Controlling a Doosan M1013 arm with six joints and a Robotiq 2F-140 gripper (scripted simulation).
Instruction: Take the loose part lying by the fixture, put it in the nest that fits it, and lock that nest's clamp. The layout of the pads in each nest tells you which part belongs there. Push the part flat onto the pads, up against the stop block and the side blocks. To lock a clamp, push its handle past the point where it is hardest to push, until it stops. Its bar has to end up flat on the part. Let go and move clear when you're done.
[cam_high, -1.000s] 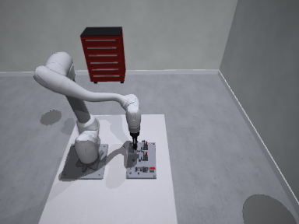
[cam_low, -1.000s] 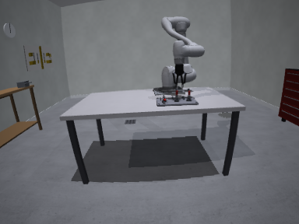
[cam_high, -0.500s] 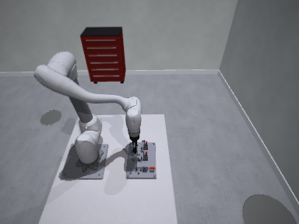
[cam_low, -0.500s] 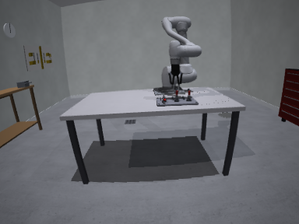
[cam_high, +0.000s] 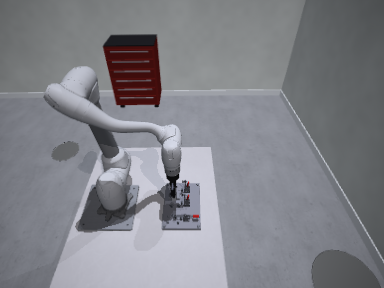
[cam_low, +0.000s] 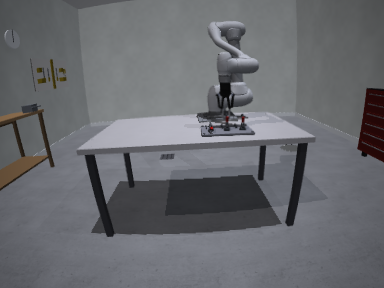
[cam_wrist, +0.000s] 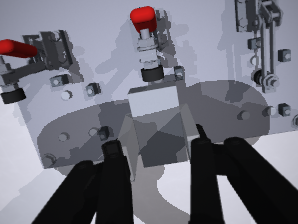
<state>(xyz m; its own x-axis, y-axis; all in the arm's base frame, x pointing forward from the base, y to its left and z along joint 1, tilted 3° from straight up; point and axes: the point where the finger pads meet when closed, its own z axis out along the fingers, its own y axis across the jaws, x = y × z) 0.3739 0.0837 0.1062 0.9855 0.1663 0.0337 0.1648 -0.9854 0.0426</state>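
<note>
Right now the grey loose part is 3 cm below my hand. Also, from my hand: grey fixture plate: 5 cm ahead, 11 cm below.
</note>
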